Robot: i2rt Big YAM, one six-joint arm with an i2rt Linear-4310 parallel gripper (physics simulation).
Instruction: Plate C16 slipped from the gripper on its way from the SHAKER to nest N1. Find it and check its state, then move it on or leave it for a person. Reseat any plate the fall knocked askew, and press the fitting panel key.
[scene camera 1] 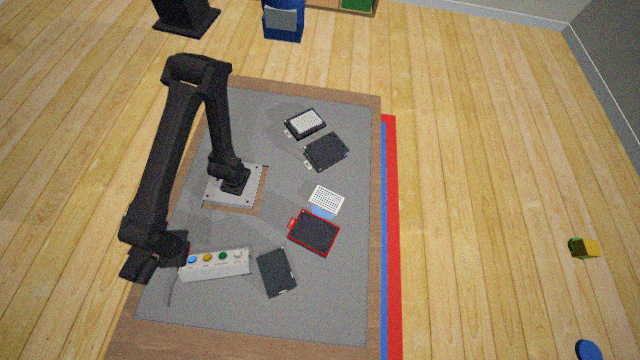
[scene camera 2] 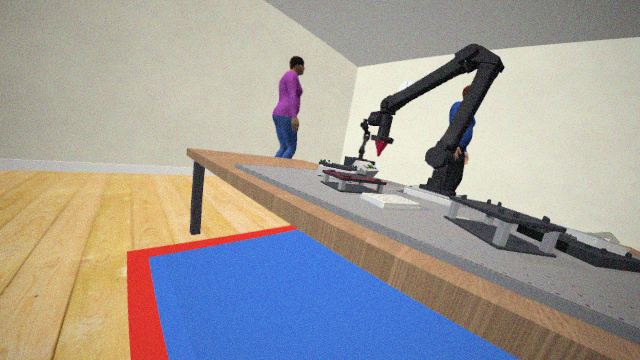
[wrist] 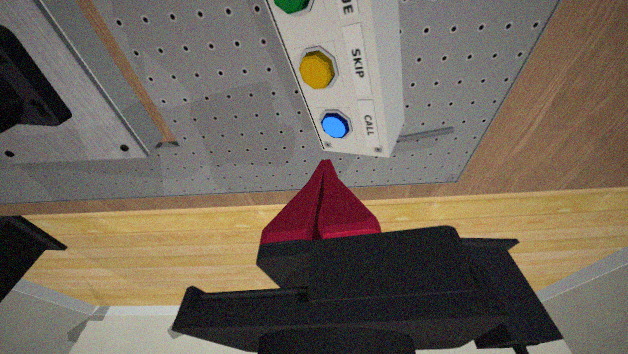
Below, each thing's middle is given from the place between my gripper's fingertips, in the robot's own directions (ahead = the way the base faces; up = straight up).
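The dark shaker (scene camera 1: 276, 273) is 280 mm ahead of my hand, 30 mm to the left of it and 90 mm below it. As for the yellow SKIP button (wrist: 316, 69), my gripper is 40 mm short of it, 10 mm to the right of it and 60 mm above it.
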